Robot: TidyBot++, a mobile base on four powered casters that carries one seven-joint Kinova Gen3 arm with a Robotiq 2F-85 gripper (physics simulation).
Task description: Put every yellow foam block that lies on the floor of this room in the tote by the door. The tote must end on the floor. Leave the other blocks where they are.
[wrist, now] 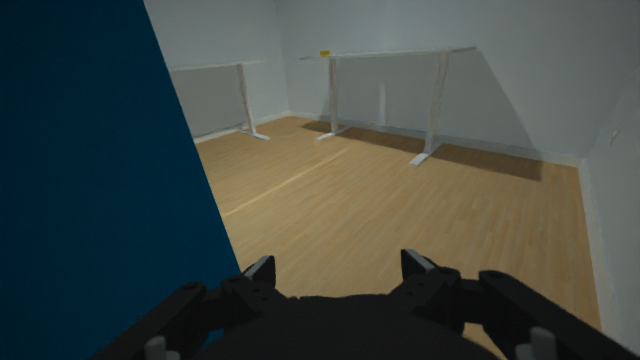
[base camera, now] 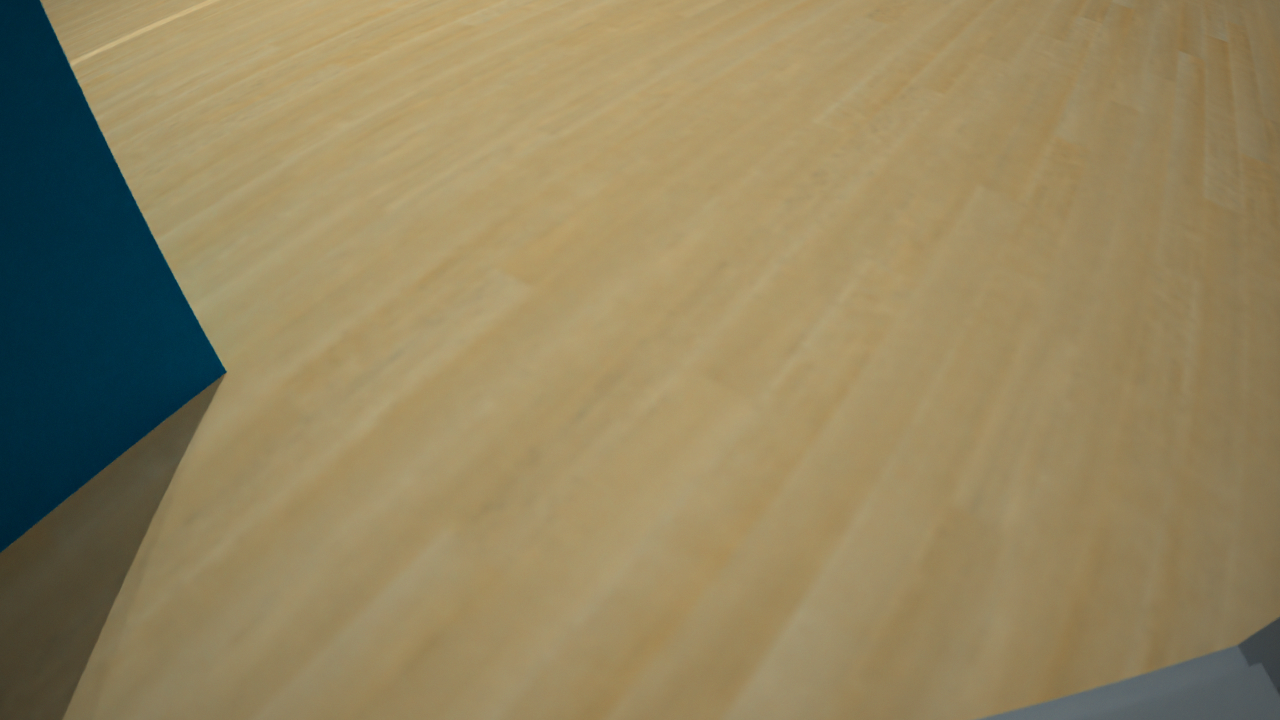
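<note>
My gripper is open and empty, held above the floor in the wrist view. A small yellow block rests on the top of the white table at the back, near its left end; it is too small to tell its material. No yellow block on the floor shows in either view. The tote does not show in either view.
A tall dark blue panel stands close on the left. The white table stands along the back wall, and another white table stands behind the panel's right edge. A wall runs along the right.
</note>
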